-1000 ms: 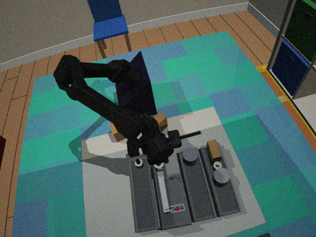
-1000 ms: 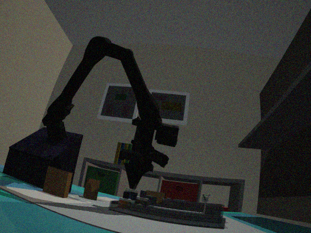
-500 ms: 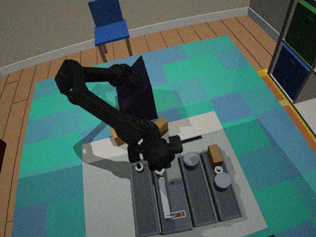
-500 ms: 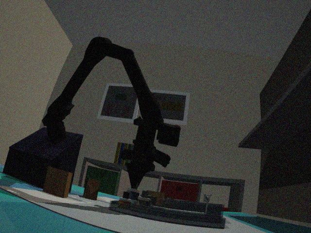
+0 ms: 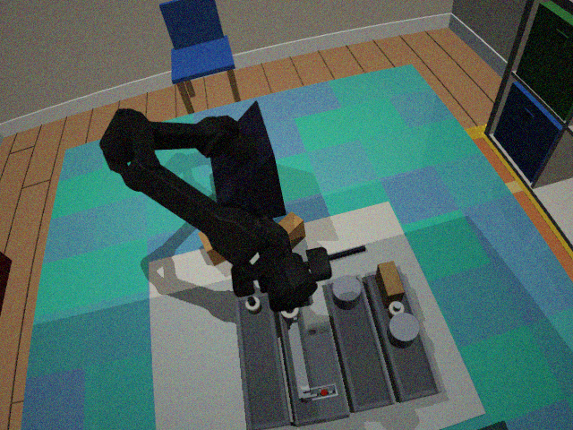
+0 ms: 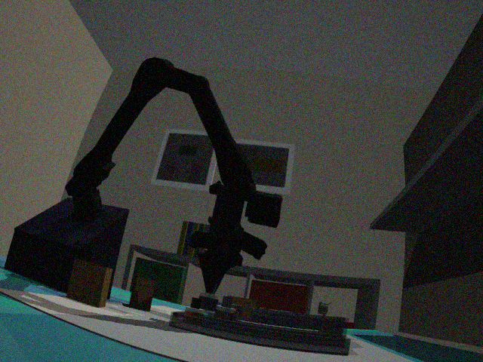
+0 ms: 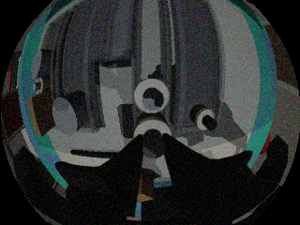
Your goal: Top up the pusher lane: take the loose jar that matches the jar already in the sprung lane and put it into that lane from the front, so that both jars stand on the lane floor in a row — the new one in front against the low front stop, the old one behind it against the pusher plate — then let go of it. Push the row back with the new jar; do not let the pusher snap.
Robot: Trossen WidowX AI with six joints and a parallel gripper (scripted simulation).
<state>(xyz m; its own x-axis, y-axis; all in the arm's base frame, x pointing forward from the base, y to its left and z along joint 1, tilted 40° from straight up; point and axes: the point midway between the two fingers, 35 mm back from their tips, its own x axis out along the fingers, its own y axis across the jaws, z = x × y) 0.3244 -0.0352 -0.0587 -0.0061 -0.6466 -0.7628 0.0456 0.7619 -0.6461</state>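
The sprung lane is 150 mm ahead of my gripper tip, 20 mm to the left of it and 50 mm below it. From my gripper tip the other things lie so: black bar (80 mm behind, 130 mm to the left, 60 mm below).
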